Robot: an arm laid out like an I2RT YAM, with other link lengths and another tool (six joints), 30 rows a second.
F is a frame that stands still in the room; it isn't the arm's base.
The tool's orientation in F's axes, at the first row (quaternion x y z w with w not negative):
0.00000 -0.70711 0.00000 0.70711
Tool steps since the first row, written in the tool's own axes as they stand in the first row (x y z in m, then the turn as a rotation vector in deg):
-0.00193 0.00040 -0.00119 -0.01 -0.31 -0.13
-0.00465 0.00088 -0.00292 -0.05 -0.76 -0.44
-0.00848 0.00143 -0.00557 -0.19 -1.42 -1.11
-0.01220 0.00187 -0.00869 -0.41 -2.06 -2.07
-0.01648 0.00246 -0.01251 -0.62 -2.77 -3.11
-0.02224 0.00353 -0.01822 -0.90 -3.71 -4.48
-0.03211 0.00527 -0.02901 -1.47 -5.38 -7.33
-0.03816 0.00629 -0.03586 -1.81 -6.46 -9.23
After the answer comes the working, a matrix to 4 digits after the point.
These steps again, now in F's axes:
0.00119 0.00040 -0.00193 0.13 -0.31 -0.01
0.00292 0.00088 -0.00465 0.44 -0.76 -0.05
0.00557 0.00143 -0.00848 1.11 -1.42 -0.19
0.00869 0.00187 -0.01220 2.07 -2.06 -0.41
0.01251 0.00246 -0.01648 3.11 -2.77 -0.62
0.01822 0.00353 -0.02224 4.48 -3.71 -0.90
0.02901 0.00527 -0.03211 7.33 -5.38 -1.47
0.03586 0.00629 -0.03816 9.23 -6.46 -1.81

The tool's axes in the first row as the columns of a matrix, in F's axes (rounded; the answer above uses it unrounded):
0.0000 0.0000 -1.0000
0.0000 1.0000 0.0000
1.0000 0.0000 0.0000

